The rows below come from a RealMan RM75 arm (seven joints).
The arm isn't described. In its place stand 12 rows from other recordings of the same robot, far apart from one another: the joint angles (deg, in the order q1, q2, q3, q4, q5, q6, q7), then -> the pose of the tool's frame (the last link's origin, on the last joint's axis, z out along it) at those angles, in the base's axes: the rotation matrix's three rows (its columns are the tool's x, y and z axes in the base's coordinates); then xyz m.
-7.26 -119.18 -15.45 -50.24 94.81 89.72 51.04 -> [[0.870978 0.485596 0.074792], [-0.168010 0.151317 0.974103], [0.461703 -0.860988 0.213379]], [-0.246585 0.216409 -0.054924]
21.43 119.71 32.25 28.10 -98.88 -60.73 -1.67 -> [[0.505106 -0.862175 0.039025], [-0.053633 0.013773 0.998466], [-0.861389 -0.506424 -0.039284]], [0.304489 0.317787 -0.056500]
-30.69 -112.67 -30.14 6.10 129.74 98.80 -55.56 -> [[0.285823 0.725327 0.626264], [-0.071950 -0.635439 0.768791], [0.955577 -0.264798 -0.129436]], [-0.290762 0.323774 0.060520]
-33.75 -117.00 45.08 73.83 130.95 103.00 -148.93 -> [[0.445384 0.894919 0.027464], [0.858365 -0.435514 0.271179], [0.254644 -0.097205 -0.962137]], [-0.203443 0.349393 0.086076]
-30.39 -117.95 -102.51 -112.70 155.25 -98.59 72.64 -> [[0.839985 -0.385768 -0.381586], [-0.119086 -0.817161 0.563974], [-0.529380 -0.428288 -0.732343]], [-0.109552 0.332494 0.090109]
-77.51 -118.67 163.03 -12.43 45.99 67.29 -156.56 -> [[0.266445 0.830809 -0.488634], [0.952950 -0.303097 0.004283], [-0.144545 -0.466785 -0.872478]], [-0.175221 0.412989 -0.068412]
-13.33 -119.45 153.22 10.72 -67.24 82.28 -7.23 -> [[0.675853 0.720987 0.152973], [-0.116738 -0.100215 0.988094], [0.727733 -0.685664 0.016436]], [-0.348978 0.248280 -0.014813]
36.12 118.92 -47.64 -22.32 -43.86 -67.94 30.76 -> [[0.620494 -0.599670 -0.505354], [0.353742 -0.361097 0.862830], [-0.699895 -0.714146 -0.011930]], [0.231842 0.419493 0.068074]
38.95 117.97 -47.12 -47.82 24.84 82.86 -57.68 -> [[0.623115 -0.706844 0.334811], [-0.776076 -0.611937 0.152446], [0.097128 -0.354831 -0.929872]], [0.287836 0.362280 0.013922]
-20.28 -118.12 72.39 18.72 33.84 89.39 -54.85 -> [[0.267125 0.701656 0.660547], [-0.061295 -0.671696 0.738287], [0.961711 -0.237703 -0.136419]], [-0.267956 0.308960 0.024440]
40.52 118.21 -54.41 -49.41 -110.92 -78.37 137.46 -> [[0.419645 -0.847989 -0.323748], [-0.782675 -0.518684 0.344072], [-0.459693 0.109002 -0.881363]], [0.165495 0.401431 0.009769]
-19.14 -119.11 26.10 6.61 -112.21 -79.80 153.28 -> [[0.654528 0.717604 0.237984], [-0.076427 -0.250364 0.965131], [0.752165 -0.649894 -0.109025]], [-0.355700 0.285580 0.017742]
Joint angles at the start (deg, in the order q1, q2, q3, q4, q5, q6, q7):
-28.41 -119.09 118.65 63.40 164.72 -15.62 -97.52
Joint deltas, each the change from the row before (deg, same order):
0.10 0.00 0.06 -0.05 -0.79 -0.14 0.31
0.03 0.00 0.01 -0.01 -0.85 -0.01 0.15
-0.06 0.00 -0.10 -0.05 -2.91 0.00 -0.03
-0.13 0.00 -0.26 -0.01 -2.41 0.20 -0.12
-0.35 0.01 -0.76 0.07 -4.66 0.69 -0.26
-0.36 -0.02 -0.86 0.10 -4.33 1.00 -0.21
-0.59 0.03 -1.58 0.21 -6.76 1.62 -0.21
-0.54 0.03 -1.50 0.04 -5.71 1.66 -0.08
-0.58 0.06 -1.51 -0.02 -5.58 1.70 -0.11
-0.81 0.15 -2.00 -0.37 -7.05 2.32 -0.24
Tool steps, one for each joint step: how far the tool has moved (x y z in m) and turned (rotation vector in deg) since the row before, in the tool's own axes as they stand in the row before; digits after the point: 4 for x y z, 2 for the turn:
-0.0005 0.0005 -0.0005 0.04 -0.23 -0.48
-0.0006 0.0001 -0.0001 0.01 -0.24 -0.68
-0.0025 -0.0004 0.0002 0.13 -0.85 -2.82
-0.0027 -0.0009 0.0006 0.06 -0.81 -2.44
-0.0058 -0.0026 0.0017 0.07 -1.65 -4.78
-0.0053 -0.0025 0.0019 -0.13 -1.54 -4.49
-0.0083 -0.0052 0.0030 -0.04 -2.29 -6.98
-0.0067 -0.0043 0.0026 -0.27 -1.86 -5.90
-0.0055 -0.0045 0.0027 -0.31 -1.58 -5.83
-0.0071 -0.0053 0.0033 -0.62 -1.89 -7.48

